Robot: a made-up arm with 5 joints.
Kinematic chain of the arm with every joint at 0, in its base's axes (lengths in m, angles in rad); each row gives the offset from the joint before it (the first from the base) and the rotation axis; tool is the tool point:
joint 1: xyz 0 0 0.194 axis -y
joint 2: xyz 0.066 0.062 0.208 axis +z
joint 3: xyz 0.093 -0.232 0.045 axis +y
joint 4: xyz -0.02 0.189 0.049 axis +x
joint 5: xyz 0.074 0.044 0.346 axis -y
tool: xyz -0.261 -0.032 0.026
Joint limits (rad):
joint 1: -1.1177..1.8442
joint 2: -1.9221..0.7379
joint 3: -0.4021..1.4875
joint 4: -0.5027..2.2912
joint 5: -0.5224..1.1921
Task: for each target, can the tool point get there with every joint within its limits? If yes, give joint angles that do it. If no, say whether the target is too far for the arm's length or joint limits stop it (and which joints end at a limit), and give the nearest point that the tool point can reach.
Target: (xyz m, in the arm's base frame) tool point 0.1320 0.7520 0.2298
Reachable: no: joint limits stop it (at a limit: joint 1, joint 2, joint 4) | nearest point 0.0768 0.4003 0.5008 | short by 0.447 m
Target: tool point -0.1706 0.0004 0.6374
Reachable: yes | joints 0.1607 -1.6519 0.5944 0.8526 0.8712
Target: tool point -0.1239 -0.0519 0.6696
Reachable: yes | joints -0.0746 -0.8781 0.1901 1.0469 0.5104
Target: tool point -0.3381 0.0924 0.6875
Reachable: yes | joints 1.0971 0.5059 0.9810 0.2432 0.6900
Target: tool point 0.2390 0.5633 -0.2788
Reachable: no: joint limits stop it (at a limit: joint 1, joint 2, joint 5) | nearest point 0.0345 0.3206 -0.1312 | short by 0.350 m
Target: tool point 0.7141 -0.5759 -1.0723
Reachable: no: too far | nearest point 0.6887 -0.2027 -0.1833 | short by 0.965 m
